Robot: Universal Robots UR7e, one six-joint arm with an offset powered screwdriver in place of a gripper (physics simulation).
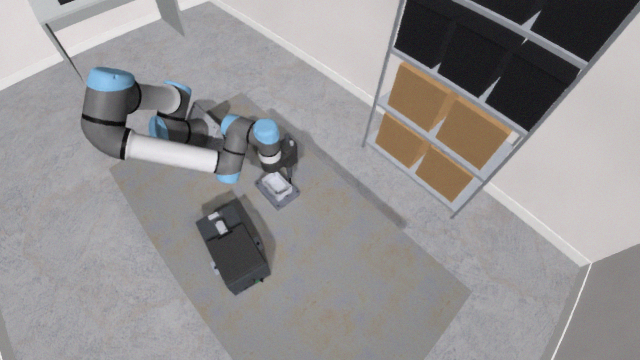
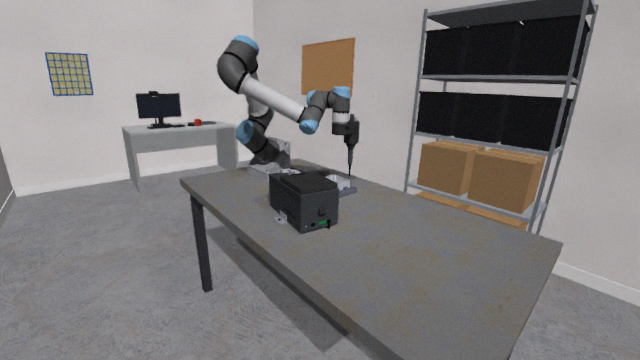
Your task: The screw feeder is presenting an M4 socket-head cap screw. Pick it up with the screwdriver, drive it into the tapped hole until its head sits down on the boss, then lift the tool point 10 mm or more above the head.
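The screwdriver points straight down. Its tip is low over the far right part of the grey plate, beside the white open-topped housing that sits on the plate. Whether the tip touches anything is too small to tell. No screw can be made out at the tip, and the tapped hole and boss are too small to see. The black screw feeder stands apart from the plate, with white parts at its arm-side end.
The feeder and plate stand on the brown-grey table. The arm's base is at the table's back end. A shelf rack with black bins and cardboard boxes stands beyond the table's right edge. A desk with a monitor is behind.
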